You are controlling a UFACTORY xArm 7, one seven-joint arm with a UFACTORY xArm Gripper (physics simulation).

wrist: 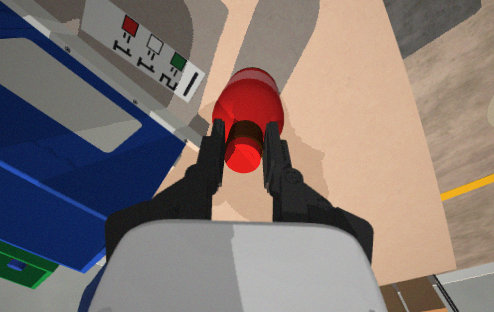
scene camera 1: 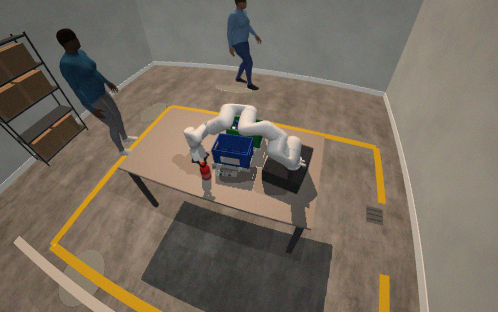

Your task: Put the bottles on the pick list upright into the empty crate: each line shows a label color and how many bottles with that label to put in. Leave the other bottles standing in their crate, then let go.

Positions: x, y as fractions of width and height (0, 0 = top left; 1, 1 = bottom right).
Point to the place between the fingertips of the gripper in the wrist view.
0.49, 0.43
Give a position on a red bottle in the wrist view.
At 0.51, 0.32
